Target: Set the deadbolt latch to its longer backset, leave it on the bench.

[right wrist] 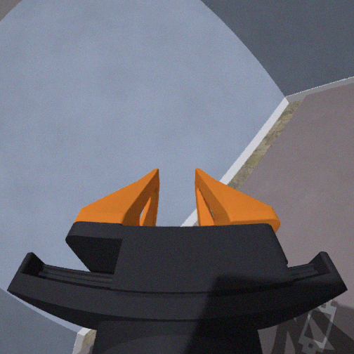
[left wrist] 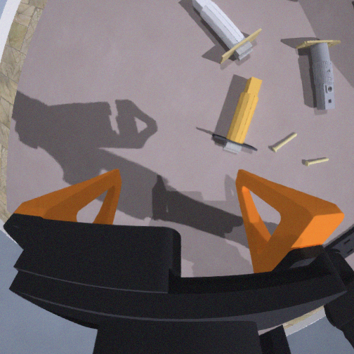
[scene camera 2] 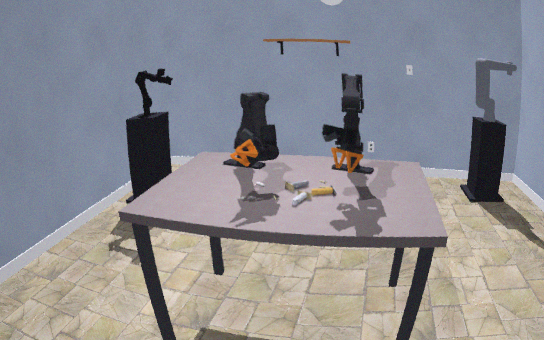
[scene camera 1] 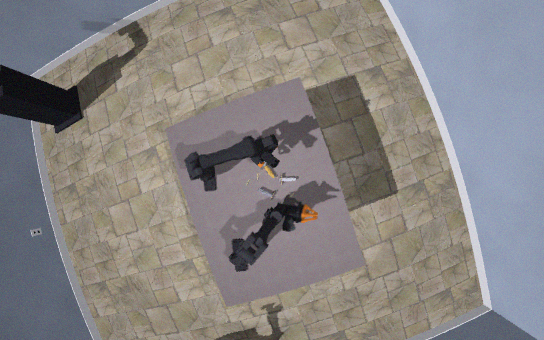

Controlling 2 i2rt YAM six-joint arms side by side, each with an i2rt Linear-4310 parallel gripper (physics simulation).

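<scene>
Three latch-shaped bodies lie on the bench (scene camera 1: 325, 250) (scene camera 2: 175, 200) (left wrist: 75, 60): a grey one (scene camera 1: 267, 192) (scene camera 2: 301, 184) (left wrist: 323, 72) with a brass plate and small holes, a white one (scene camera 1: 288, 178) (scene camera 2: 300, 199) (left wrist: 220, 22) with a brass plate, and a yellow one (scene camera 1: 270, 171) (scene camera 2: 322, 191) (left wrist: 243, 117) with a black plate. Their backset settings are too small to read. My left gripper (scene camera 2: 345, 168) (left wrist: 178, 175) is wide open and empty above the bench, nearest the yellow body. My right gripper (scene camera 2: 239, 159) (right wrist: 176, 174) is empty, fingers slightly apart, away from the latches.
Two small brass pins (left wrist: 285, 142) (left wrist: 316, 161) lie near the yellow body. A small white piece (scene camera 2: 260, 184) lies left of the latches in scene camera 2. Black pedestals (scene camera 2: 149, 150) (scene camera 2: 485, 160) stand beyond the bench, and a shelf (scene camera 2: 306, 40) hangs on the wall.
</scene>
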